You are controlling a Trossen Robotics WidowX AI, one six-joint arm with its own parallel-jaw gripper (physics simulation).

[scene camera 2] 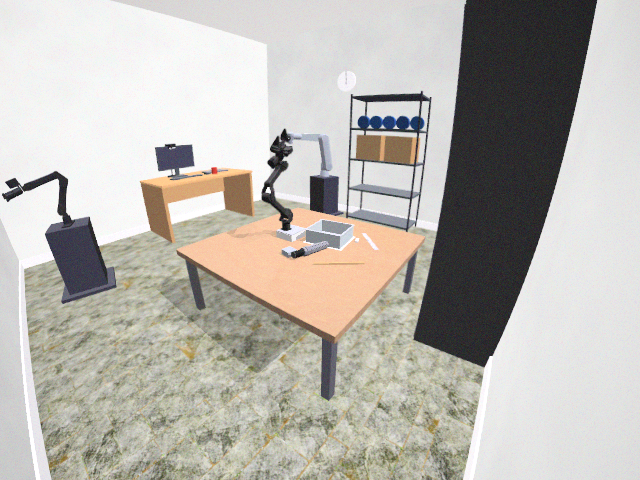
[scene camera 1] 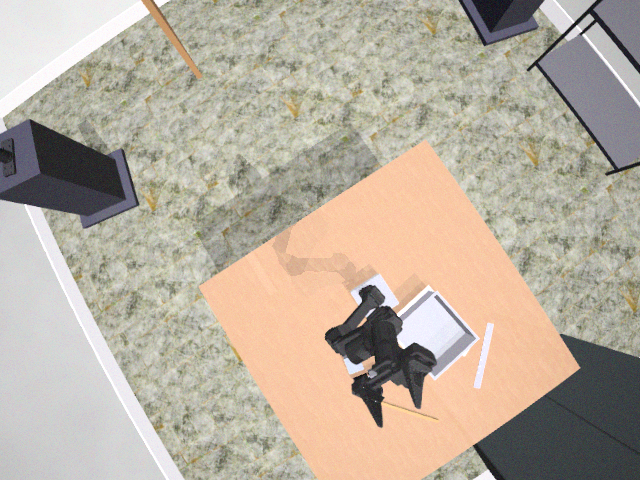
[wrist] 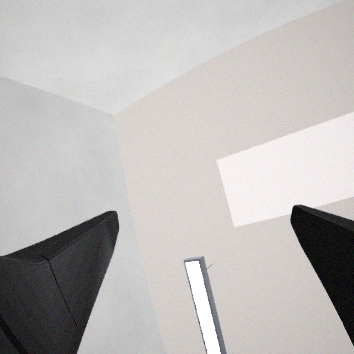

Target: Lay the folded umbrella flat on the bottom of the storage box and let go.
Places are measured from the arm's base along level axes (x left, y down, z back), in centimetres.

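Pixels of known places: gripper, fingertip midpoint: [scene camera 2: 281, 132] [scene camera 1: 398, 418] [wrist: 206, 217]; arm's base at its link origin: [scene camera 2: 286, 229] [scene camera 1: 367, 294].
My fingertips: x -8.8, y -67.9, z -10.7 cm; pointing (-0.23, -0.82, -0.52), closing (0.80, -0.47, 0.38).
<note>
For each thing: its middle in the pictures, then the offset to it from my fingertips. Level surfaces: height alone.
- folded umbrella at the middle of its body: [scene camera 2: 310, 249] dx +3.2, dy +70.8, dz -23.5 cm
- table at its surface level: dy +73.6 cm
- storage box at the middle of its body: [scene camera 1: 431, 332] [scene camera 2: 330, 233] dx +28.8, dy +68.7, dz -14.8 cm
- small pale block at the middle of its body: [scene camera 1: 353, 362] [scene camera 2: 289, 252] dx -8.0, dy +71.8, dz -15.7 cm
- thin yellowish stick at the middle of its body: [scene camera 1: 407, 411] [scene camera 2: 339, 263] dx +6.5, dy +73.0, dz -45.4 cm
- white strip at the middle of its body: [scene camera 1: 483, 355] [scene camera 2: 369, 240] dx +48.5, dy +73.5, dz -35.5 cm
- small white piece at the middle of its body: [scene camera 2: 356, 240] dx +41.4, dy +73.0, dz -29.4 cm
The folded umbrella [scene camera 2: 314, 248], grey and ribbed with a black end, lies on the table [scene camera 2: 268, 279] [scene camera 1: 413, 206] in front of the storage box, outside it. In scene camera 1 the arm hides most of it. The storage box [scene camera 1: 457, 351] [scene camera 2: 320, 239] is light grey and open-topped; the part of its bottom that shows is bare. My gripper [scene camera 1: 399, 416] [scene camera 2: 279, 135] [wrist: 206, 217] is open and empty, raised high above the table and pointing upward. The wrist view shows walls and ceiling between the fingers; the umbrella and box do not show there.
A small pale block [scene camera 1: 353, 365] [scene camera 2: 288, 251] lies by the umbrella's black end. A thin yellowish stick [scene camera 1: 413, 411] [scene camera 2: 338, 264] lies nearer the table's front. A white strip [scene camera 1: 484, 356] [scene camera 2: 370, 241] and a small white piece [scene camera 2: 356, 239] lie beside the box.
</note>
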